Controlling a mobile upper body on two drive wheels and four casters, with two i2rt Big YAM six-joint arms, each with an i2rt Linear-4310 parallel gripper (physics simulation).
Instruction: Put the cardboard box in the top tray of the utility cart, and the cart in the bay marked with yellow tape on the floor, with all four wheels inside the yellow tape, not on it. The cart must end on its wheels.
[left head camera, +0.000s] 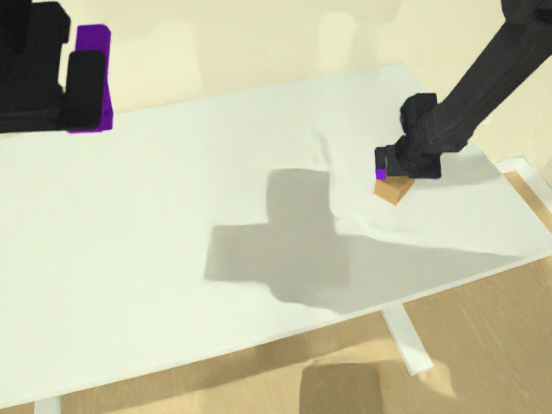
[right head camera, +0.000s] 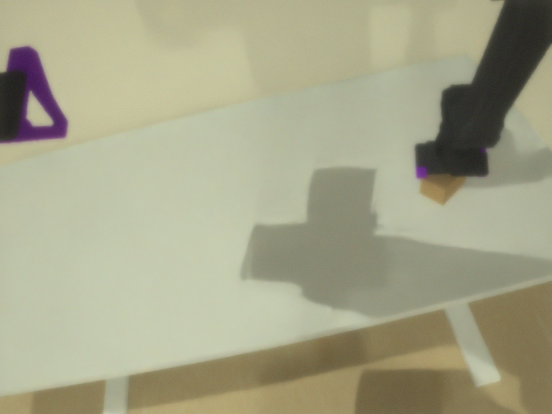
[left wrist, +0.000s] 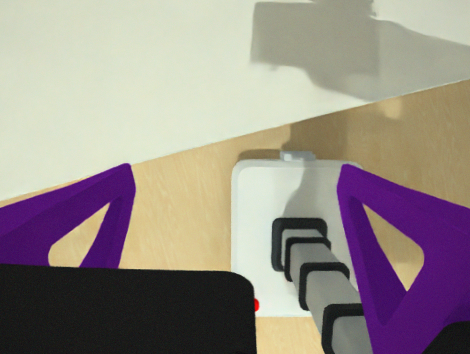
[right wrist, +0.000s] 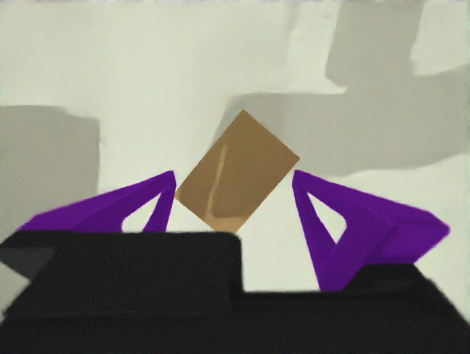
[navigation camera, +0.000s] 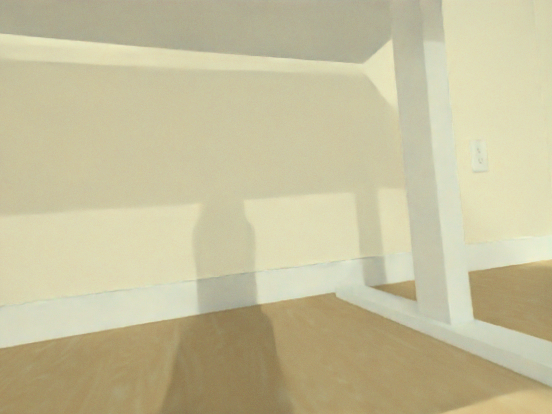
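Observation:
The cardboard box (left head camera: 394, 191) (right head camera: 441, 189) (right wrist: 240, 167) lies on the white table toward the right, turned at an angle. My right gripper (left head camera: 410, 172) (right head camera: 452, 165) (right wrist: 234, 177) is open above the box and hides part of it in both head views. In the right wrist view the box shows between and beyond the open fingertips, with nothing gripped. My left gripper (left head camera: 90, 95) (left wrist: 236, 176) is open and empty, at the far left of the left head view. The utility cart and the yellow tape bay do not show in these views.
The white table (left head camera: 125, 225) (right head camera: 125, 225) (left wrist: 100, 75) has its front edge running diagonally. White table feet (left head camera: 407, 340) (right head camera: 472, 345) reach out over the wood floor. In the navigation view a white table leg (navigation camera: 435, 175) stands at the right, before a wall (navigation camera: 125, 150) with a white outlet (navigation camera: 479, 155).

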